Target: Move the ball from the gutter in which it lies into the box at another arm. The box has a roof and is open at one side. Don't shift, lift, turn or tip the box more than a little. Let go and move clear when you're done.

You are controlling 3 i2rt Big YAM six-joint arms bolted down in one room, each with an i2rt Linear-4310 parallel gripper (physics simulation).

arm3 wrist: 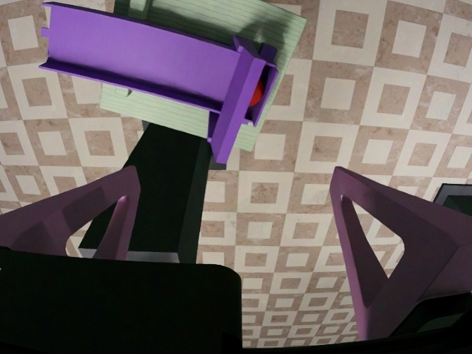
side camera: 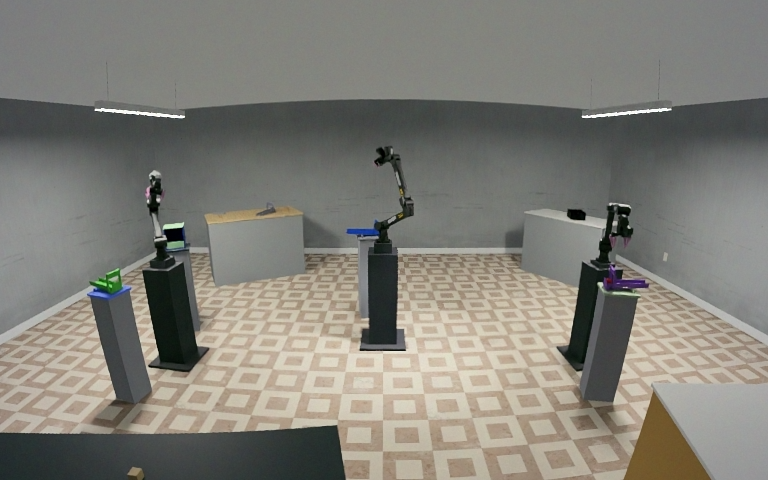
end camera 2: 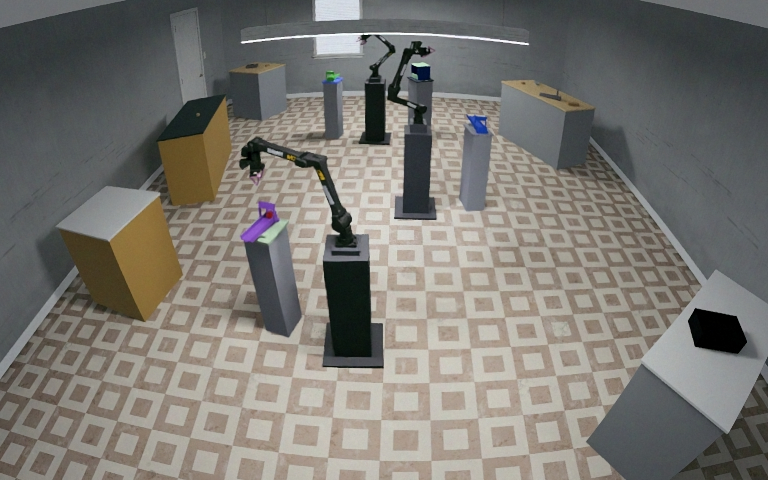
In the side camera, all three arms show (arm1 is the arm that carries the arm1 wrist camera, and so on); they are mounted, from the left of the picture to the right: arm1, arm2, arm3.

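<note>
A red ball (arm3 wrist: 257,93) (end camera 2: 269,215) lies at one end of the purple gutter (arm3 wrist: 140,60) (end camera 2: 256,229) (side camera: 633,283), beside its crossbar, which partly hides it in the arm3 wrist view. The gutter rests on a pale green board (arm3 wrist: 282,30) (end camera 2: 277,230). Arm3's gripper (arm3 wrist: 236,170) (side camera: 619,244) is open and empty, pointing down above the gutter. The dark blue box (end camera 2: 420,71) (side camera: 174,234) with a pale green roof stands behind arm1 in the side camera. Arm1's gripper (side camera: 154,194) is raised, its fingers apart. Arm2's gripper (side camera: 377,162) is raised, its fingers too small to judge.
A green gutter (end camera 2: 332,75) (side camera: 107,281) and a blue gutter (end camera 2: 477,123) (side camera: 361,231) stand on separate grey pedestals. A black block (end camera 2: 717,330) (side camera: 576,214) lies on a white-topped cabinet. A dark pedestal (arm3 wrist: 160,195) (end camera 2: 347,300) stands beside the purple gutter's pedestal (end camera 2: 275,288) (side camera: 608,345).
</note>
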